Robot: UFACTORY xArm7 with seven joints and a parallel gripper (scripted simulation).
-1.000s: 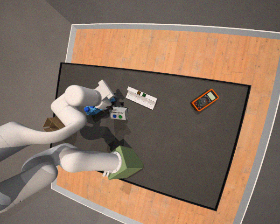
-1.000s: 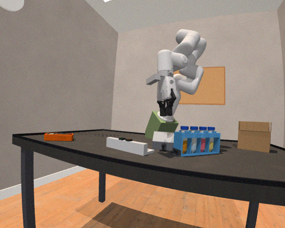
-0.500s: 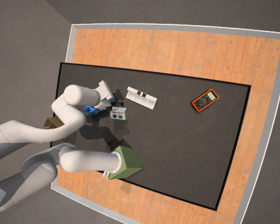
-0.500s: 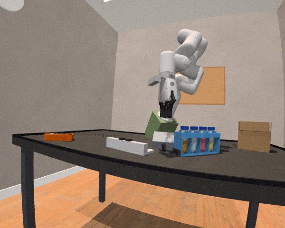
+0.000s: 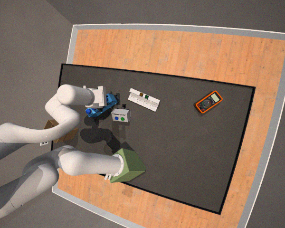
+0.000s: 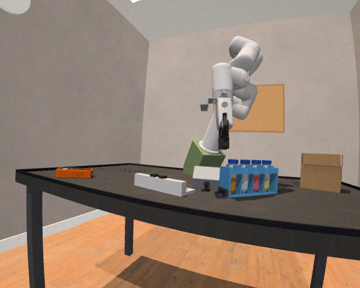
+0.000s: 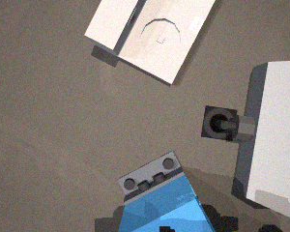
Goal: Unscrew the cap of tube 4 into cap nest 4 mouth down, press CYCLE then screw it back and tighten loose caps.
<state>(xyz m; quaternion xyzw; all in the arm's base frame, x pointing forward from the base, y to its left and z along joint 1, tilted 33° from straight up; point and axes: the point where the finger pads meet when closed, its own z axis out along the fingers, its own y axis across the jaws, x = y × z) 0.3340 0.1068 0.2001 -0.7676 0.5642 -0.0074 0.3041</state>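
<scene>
My hand is 6 cm above the tube neck and 4 cm to the right of it. From my hand the other things lie so: blue cycle key 11 cm below, 11 cm behind, 6 cm to the right; then blue cap 6 cm below, 4 cm to the left; then key housing 12 cm below, 8 cm to the right, 8 cm behind.
</scene>
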